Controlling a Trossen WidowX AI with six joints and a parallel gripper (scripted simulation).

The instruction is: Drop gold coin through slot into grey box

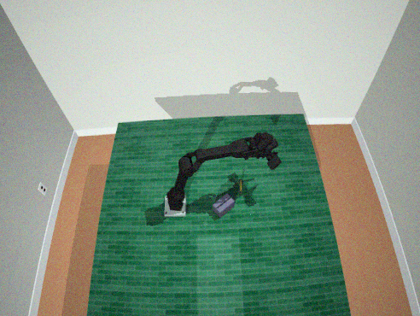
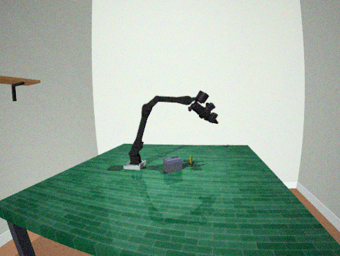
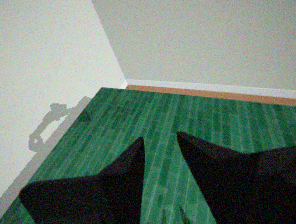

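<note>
The coin is 240 mm below my gripper tip, 160 mm behind it and 80 mm to the right of it.
</note>
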